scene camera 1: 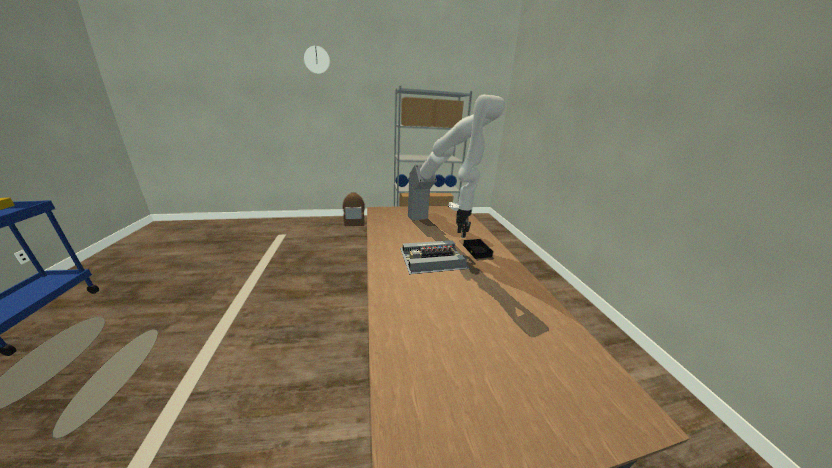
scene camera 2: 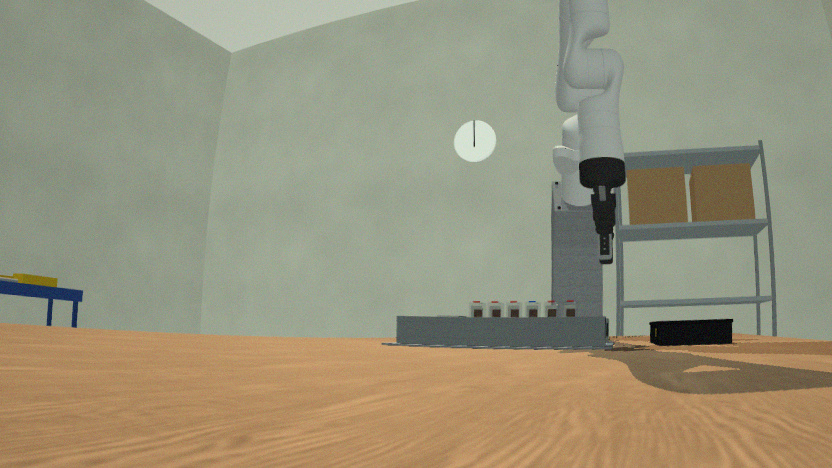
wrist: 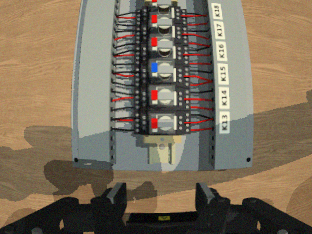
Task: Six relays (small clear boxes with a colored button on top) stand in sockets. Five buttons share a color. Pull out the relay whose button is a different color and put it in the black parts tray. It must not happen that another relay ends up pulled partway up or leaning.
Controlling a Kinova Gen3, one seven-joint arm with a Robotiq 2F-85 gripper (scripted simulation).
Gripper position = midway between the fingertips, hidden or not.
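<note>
I see my gripper (scene camera 2: 605, 261), and the wrist view gives me the same gripper (wrist: 161, 194). There is a black parts tray (scene camera 2: 715, 331) in the scene too.
</note>
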